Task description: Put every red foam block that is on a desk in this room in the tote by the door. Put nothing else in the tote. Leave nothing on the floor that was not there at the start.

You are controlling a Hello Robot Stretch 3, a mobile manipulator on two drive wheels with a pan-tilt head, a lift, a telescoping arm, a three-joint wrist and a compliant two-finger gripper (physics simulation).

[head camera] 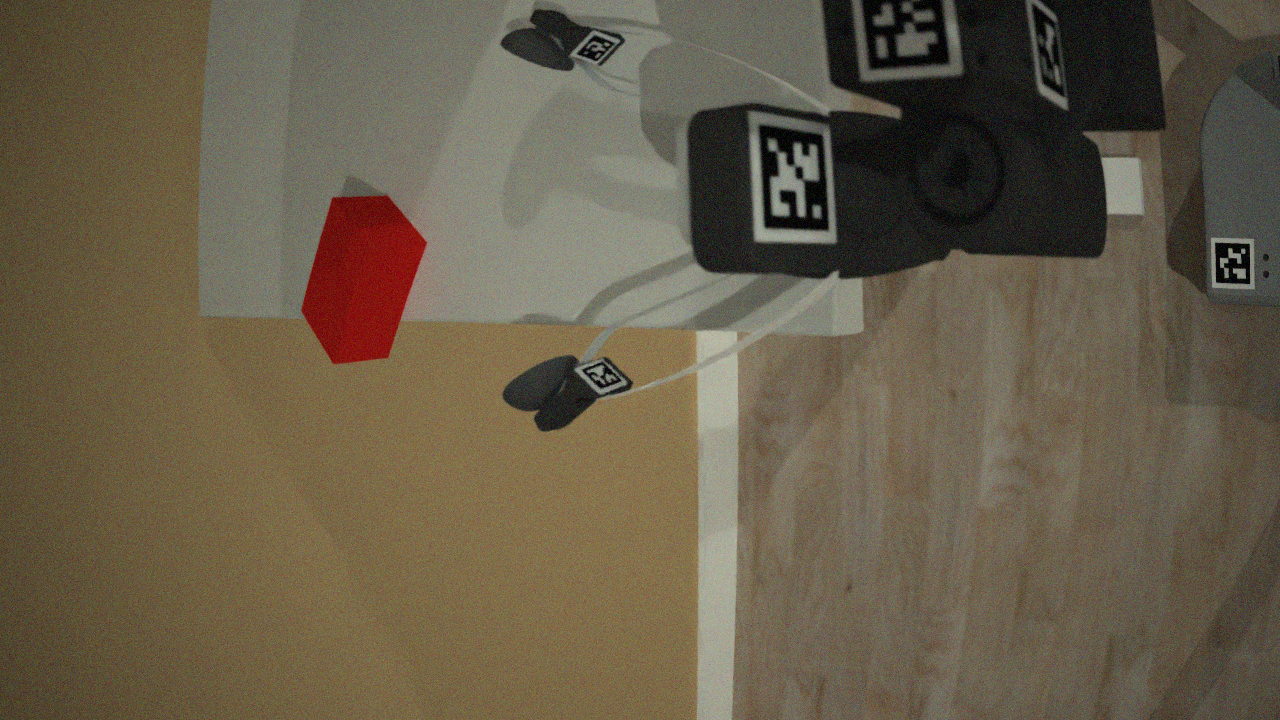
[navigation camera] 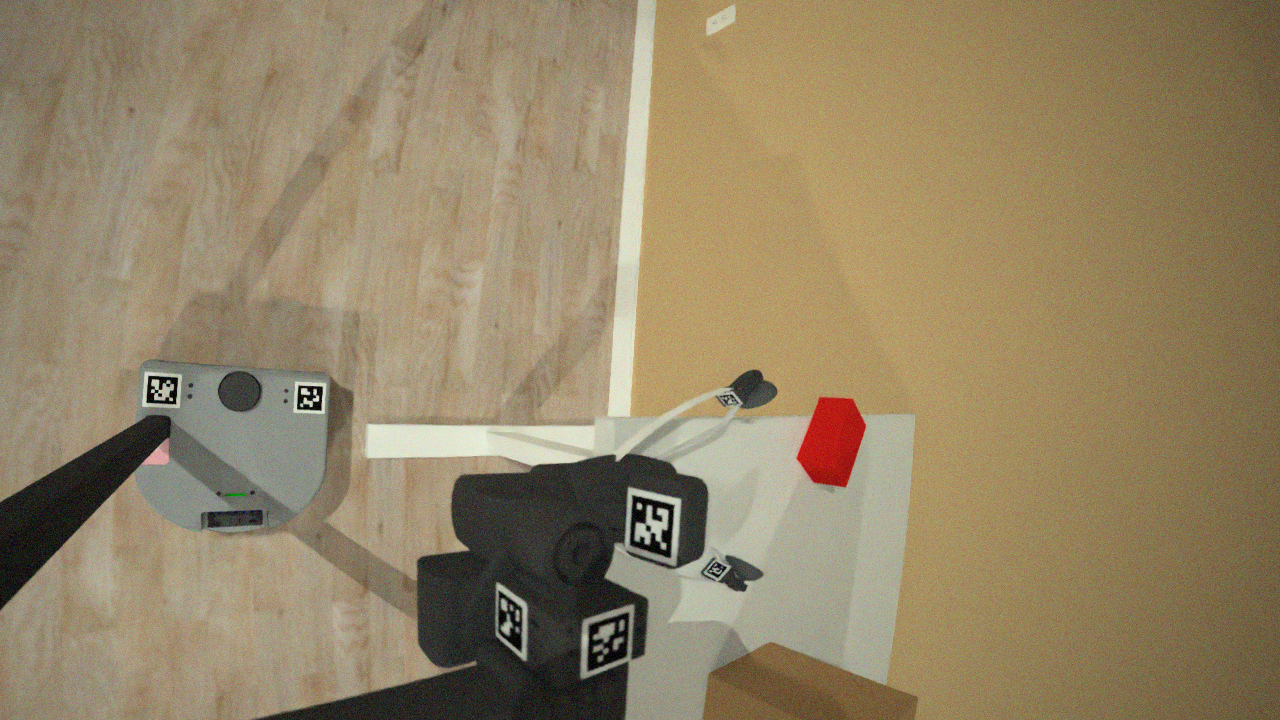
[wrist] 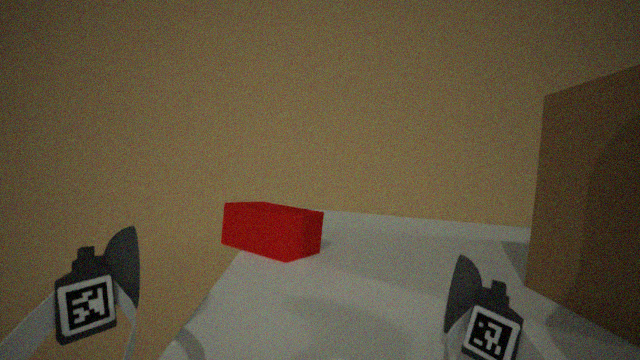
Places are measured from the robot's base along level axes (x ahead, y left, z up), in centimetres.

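Pixels of known places: gripper, fingertip midpoint: [head camera: 512, 212] [navigation camera: 762, 481]; robot's base, origin of the base link: [navigation camera: 240, 389].
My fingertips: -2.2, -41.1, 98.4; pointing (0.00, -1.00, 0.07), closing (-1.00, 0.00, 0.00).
Ahead of a thing's pixels: the offset from my fingertips to its top centre, as dx, dy, dz. "pt": to the spot under its first point. Level surfaces: height alone.
A red foam block @[+2.9, -17.5, +1.2] [head camera: 362, 279] [navigation camera: 832, 441] [wrist: 270, 231] lies on the white desk @[dz -3.3] [head camera: 241, 134] [navigation camera: 881, 537] [wrist: 390, 252], at its side edge near the corner by the wall. My gripper [head camera: 539, 217] [navigation camera: 747, 481] [wrist: 297, 270] is open, with its fingers wide apart and no object between them. It is short of the block, towards the robot's side of the desk. In the wrist view the block shows beyond the fingertips, left of the middle between them. In the head view one finger shows past the desk's side edge. The tote does not show in these views.
A brown box @[pt -21.2, -4.1, +5.0] [navigation camera: 805, 685] [wrist: 585, 200] stands on the desk, to the right in the wrist view. The tan wall [head camera: 447, 555] [navigation camera: 1074, 268] [wrist: 320, 100] rises behind the desk. A white desk leg @[pt -7.9, -0.3, -95.8] [navigation camera: 420, 440] reaches toward my grey base [head camera: 1244, 179] [navigation camera: 259, 447] on the wood floor @[dz -98.4] [head camera: 939, 537].
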